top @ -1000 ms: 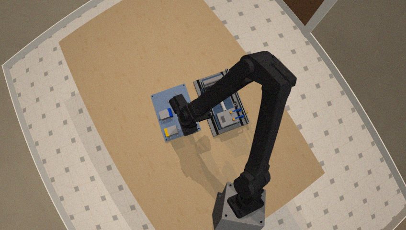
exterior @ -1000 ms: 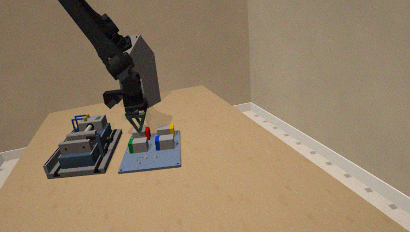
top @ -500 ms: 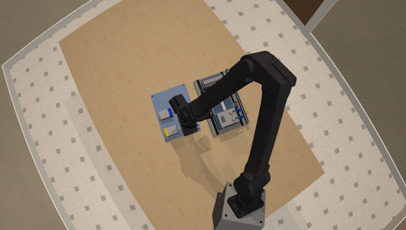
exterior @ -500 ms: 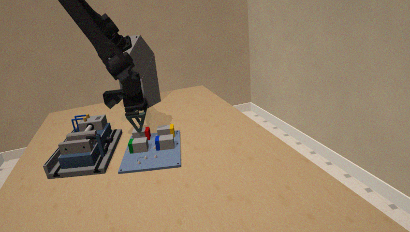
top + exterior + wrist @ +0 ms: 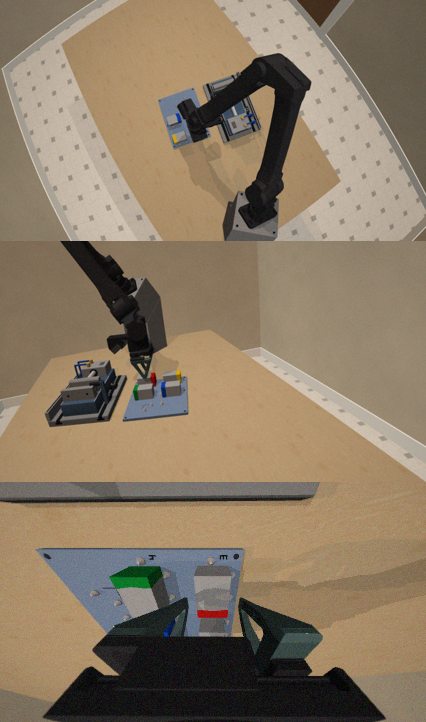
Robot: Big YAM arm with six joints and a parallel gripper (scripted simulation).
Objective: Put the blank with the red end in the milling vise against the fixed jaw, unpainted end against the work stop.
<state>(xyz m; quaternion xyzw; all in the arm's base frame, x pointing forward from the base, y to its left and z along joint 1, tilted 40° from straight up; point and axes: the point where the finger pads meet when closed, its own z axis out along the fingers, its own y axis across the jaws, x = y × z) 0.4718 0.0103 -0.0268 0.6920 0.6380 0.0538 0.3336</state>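
Now: hand 30 mm above the red-ended blank. Round my hand: yellow-ended blank 90 mm to the left, 30 mm below, 20 mm ahead; green-ended blank 90 mm ahead, 30 mm below, 20 mm to the right; blue plate 100 mm ahead, 50 mm below, 30 mm to the left.
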